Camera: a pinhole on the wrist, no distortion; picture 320 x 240 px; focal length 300.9 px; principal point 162.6 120.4 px. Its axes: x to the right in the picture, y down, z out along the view. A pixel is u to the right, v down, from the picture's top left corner.
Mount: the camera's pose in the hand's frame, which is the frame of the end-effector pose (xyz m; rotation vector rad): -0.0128 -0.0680 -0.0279 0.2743 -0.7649 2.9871
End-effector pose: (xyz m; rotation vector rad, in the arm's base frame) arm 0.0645 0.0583 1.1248 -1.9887 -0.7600 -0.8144
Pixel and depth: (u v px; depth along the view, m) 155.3 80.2 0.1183
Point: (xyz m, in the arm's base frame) 0.0085 0.1819 1.1487
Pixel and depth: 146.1 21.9 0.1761
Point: 0.0449 0.2406 1.1295
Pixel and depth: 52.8 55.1 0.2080
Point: 0.0695 0.2755 1.1907
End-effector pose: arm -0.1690 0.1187 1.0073 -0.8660 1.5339 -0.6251
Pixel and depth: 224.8 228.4 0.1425
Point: -0.0624 0.0398 1.1544
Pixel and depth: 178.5 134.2 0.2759
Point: 0.0708 0.0018 1.1362
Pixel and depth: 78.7 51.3 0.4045
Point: 0.1985 -0.0943 1.0007
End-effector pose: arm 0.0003 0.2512 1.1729 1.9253 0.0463 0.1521
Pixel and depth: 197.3 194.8 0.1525
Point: 0.0100 0.2290 0.9784
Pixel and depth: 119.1 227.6 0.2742
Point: 0.0928 0.2141 0.8576
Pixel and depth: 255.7 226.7 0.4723
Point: -0.0343 0.0924 0.6395
